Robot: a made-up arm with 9 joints.
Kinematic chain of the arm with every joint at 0, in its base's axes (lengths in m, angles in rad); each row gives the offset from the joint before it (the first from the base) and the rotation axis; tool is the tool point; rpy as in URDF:
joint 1: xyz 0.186 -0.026 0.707 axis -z
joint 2: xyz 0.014 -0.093 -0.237 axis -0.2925 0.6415 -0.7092
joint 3: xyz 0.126 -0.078 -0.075 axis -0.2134 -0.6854 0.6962
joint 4: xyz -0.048 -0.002 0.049 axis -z
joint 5: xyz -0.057 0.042 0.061 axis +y
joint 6: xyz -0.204 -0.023 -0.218 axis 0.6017 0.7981 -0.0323
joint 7: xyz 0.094 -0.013 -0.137 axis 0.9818 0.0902 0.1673
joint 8: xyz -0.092 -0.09 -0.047 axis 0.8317 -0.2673 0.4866
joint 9: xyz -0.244 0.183 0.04 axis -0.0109 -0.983 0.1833
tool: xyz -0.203 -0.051 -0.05 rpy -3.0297 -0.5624 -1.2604
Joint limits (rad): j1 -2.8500..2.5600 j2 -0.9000..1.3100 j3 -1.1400..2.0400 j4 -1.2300..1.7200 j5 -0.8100..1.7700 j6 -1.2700..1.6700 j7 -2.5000..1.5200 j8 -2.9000..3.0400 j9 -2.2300..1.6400
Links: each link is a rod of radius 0.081 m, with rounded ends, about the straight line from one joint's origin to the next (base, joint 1, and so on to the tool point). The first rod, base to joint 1, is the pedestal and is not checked.
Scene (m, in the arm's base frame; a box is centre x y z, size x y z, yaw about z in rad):
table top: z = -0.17
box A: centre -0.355 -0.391 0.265 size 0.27 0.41 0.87 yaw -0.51
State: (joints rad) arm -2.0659 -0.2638 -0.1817 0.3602 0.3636 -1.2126 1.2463 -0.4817 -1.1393
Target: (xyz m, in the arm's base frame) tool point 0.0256 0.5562 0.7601
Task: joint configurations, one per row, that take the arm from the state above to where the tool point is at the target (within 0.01 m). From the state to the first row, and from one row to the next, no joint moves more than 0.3 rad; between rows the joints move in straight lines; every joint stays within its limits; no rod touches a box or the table.
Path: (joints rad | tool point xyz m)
1: -1.9063 -0.2661 -0.1919 0.4355 0.6027 -1.0364 1.2682 -0.5747 -1.1920 | 0.3467 -0.4961 0.5709
2: -1.7467 -0.2683 -0.2021 0.5107 0.8418 -0.8603 1.2901 -0.6677 -1.2446 | 0.2213 -0.4342 0.7443
3: -1.5872 -0.2706 -0.2123 0.5860 1.0808 -0.6841 1.3120 -0.7607 -1.2973 | 0.1595 -0.3007 0.8728
4: -1.4276 -0.2728 -0.2226 0.6612 1.3199 -0.5080 1.3339 -0.8537 -1.3499 | 0.1773 -0.1487 0.9419
5: -1.4793 -0.0779 -0.5183 0.7414 1.1958 -0.6667 1.2740 -0.7934 -1.2748 | 0.0697 0.0581 0.9851
6: -1.5310 0.1171 -0.8141 0.8215 1.0717 -0.8255 1.2142 -0.7330 -1.1997 | 0.0100 0.3151 0.9277
7: -1.5827 0.3121 -1.1099 0.9016 0.9475 -0.9842 1.1543 -0.6727 -1.1245 | 0.0256 0.5562 0.7601

